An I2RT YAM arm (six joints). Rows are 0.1 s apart.
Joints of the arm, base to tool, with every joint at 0 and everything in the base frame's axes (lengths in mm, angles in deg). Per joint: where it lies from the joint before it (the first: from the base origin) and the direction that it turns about. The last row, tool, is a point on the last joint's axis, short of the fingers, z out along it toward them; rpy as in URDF.
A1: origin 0 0 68 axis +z
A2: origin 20 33.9 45.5 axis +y
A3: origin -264 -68.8 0 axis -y
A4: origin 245 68.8 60 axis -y
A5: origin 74 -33.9 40.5 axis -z
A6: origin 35.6 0 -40.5 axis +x
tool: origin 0 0 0 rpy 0 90 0
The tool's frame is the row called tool.
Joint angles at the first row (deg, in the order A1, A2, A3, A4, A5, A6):
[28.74, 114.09, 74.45, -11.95, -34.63, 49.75]
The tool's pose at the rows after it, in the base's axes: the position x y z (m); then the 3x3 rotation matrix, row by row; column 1 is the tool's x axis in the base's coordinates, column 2 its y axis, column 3 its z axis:
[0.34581 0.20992 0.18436], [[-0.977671 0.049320 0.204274], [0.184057 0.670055 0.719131], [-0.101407 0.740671 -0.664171]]
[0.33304 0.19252 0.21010], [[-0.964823 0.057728 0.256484], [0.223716 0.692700 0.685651], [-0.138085 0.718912 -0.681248]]
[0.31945 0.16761 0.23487], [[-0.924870 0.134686 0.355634], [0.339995 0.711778 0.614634], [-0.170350 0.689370 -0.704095]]
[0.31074 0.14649 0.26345], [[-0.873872 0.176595 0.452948], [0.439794 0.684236 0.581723], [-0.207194 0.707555 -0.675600]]
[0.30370 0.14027 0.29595], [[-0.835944 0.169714 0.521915], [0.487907 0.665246 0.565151], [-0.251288 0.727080 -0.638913]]
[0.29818 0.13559 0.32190], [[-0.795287 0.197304 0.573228], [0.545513 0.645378 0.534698], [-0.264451 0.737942 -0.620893]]
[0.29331 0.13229 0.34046], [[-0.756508 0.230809 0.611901], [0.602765 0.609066 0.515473], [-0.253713 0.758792 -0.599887]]
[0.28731 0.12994 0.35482], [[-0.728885 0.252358 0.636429], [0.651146 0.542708 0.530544], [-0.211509 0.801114 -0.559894]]
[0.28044 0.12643 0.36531], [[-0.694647 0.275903 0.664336], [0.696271 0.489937 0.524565], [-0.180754 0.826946 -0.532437]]
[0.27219 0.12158 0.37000], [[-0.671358 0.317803 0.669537], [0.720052 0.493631 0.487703], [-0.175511 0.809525 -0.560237]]
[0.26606 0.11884 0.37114], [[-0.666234 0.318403 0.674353], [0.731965 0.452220 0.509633], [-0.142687 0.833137 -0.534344]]
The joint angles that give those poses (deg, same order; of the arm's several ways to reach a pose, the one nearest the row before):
[28.57, 109.17, 72.87, -15.46, -32.27, 48.08]
[27.43, 102.94, 71.02, -19.50, -29.37, 47.55]
[25.41, 95.91, 68.56, -22.94, -23.74, 50.27]
[23.12, 89.92, 67.85, -24.25, -20.93, 53.17]
[22.85, 86.23, 70.57, -26.71, -18.55, 54.75]
[22.76, 84.12, 73.91, -29.96, -15.74, 57.39]
[22.76, 82.62, 76.20, -31.73, -13.80, 60.90]
[22.76, 80.86, 76.99, -31.38, -14.06, 65.47]
[22.76, 79.02, 77.17, -31.29, -13.10, 69.25]
[22.76, 77.70, 77.87, -34.97, -10.99, 70.22]
[22.59, 75.85, 76.12, -33.41, -12.21, 72.42]

